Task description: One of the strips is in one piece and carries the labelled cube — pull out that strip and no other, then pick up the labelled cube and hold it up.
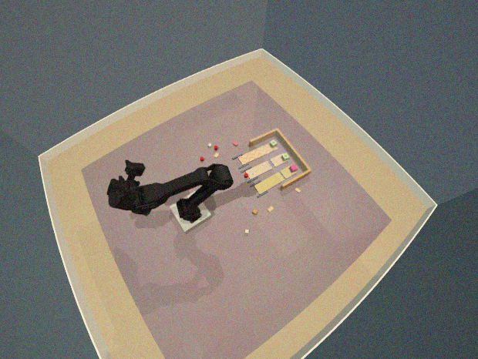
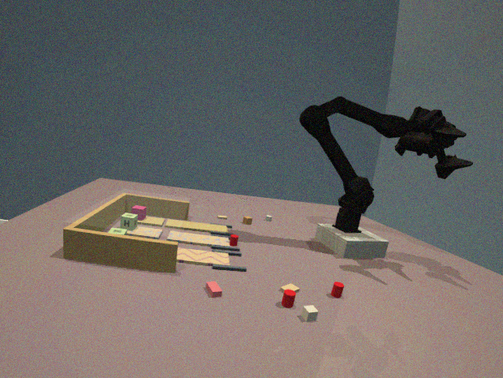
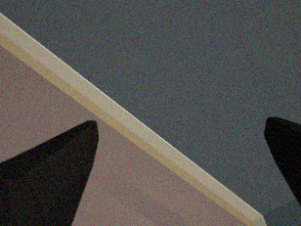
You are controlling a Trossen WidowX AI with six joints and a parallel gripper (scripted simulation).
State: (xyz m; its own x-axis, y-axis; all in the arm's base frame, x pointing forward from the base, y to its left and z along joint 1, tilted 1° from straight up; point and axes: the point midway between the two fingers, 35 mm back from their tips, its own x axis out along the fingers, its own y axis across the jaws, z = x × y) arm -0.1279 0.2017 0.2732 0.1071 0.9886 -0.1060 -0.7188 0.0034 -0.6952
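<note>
My gripper tip is now 55 cm short of the pink block, 3 cm to the left of it and 32 cm above it.
</note>
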